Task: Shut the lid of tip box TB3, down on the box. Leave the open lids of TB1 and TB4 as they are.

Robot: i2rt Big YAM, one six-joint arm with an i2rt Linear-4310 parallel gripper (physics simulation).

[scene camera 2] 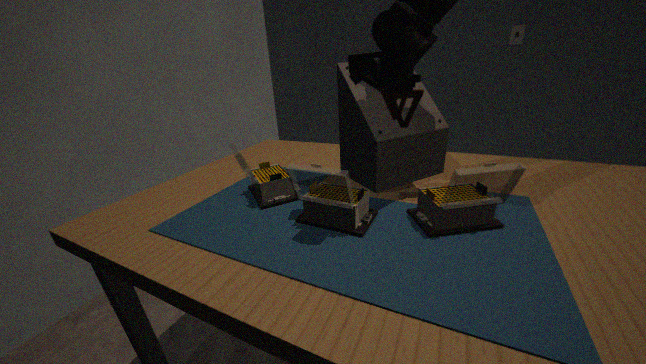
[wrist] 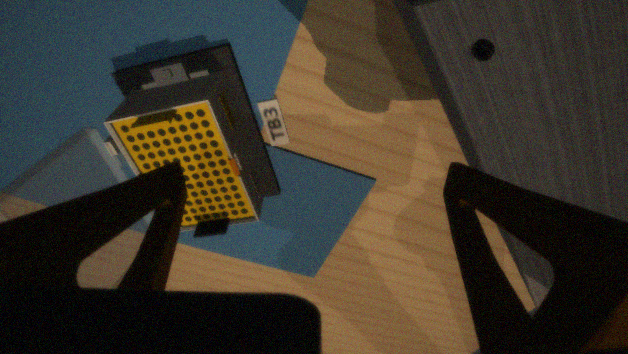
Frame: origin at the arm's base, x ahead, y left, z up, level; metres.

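Seen in the pictures: gripper, between the fingertips: (scene camera 2: 399, 123) (wrist: 315, 177); arm's base, origin of its link: (scene camera 2: 381, 80).
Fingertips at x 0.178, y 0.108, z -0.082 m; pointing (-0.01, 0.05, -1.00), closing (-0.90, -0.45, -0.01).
Offsets run from my fingertips to a thing's top centre. "spot": to the spot under its first point. Level surfaces: height alone.
Tip box TB3 @(0.121 m down, 0.098 m ahead, 0.304 m right) (scene camera 2: 278, 193) (wrist: 200, 155) stands at the far left of the mat in the scene view, with its yellow tip rack uncovered. Its clear lid (scene camera 2: 241, 160) (wrist: 65, 162) stands open, tilted outward on the side away from the TB3 label @(spot: 0.185 m down, 0.003 m back, 0.094 m left) (wrist: 273, 122). My gripper (scene camera 2: 401, 120) (wrist: 315, 177) is open and empty. It hangs high, in front of the grey mount in the scene view. In the wrist view its left fingertip overlaps TB3's rack. The middle box, TB1 @(0.121 m down, 0.134 m ahead, 0.089 m right) (scene camera 2: 327, 212), and the right box, apparently TB4 @(spot: 0.153 m down, 0.094 m ahead, 0.148 m left) (scene camera 2: 457, 216), have open lids @(spot: 0.046 m down, 0.231 m ahead, 0.070 m right) (scene camera 2: 320, 172) @(spot: 0.052 m down, 0.123 m ahead, 0.184 m left) (scene camera 2: 487, 175).
The grey sloped mount (scene camera 2: 410, 157) (wrist: 540, 100) rises behind the boxes, on the right in the wrist view. The blue mat @(0.187 m down) (scene camera 2: 400, 270) (wrist: 320, 195) lies on the wooden table @(0.190 m down) (scene camera 2: 200, 265) (wrist: 350, 135). TB1 stands close beside TB3 in the scene view.
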